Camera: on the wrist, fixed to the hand. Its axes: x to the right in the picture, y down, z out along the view.
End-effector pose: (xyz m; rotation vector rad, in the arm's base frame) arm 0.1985 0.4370 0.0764 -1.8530 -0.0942 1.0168
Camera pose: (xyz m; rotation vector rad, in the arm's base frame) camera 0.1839 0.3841 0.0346 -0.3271 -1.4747 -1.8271
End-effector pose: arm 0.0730 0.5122 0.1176 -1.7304 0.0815 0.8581
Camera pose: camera 0.0464 0.4678 0.0719 -0.4846 -1.3866 -2.0551
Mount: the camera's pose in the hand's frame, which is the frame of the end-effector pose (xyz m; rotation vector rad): -0.0092 0.0651 -0.0210 -0.1406 1.0339 -2.9518
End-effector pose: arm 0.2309 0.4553 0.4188 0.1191 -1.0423 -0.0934
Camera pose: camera 0.2458 0.5221 0.4097 1.2938 0.9835 -2.3800
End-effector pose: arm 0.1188 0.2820 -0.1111 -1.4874 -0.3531 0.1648
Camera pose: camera 0.1241 0.2647 -0.1777 0.2666 -1.1876 -2.6850
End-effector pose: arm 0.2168 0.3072 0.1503 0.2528 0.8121 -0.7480
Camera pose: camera 0.2457 0.3687 0.1383 0.6992 -1.0121 1.8305
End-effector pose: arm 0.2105 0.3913 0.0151 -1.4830 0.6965 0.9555
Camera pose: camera 0.1539 0.3605 -0.0096 -1.2070 -1.1450 -2.0129
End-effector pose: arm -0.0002 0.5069 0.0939 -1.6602 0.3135 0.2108
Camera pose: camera -0.0311 0.4807 0.0380 -0.6073 -1.4874 -2.6701
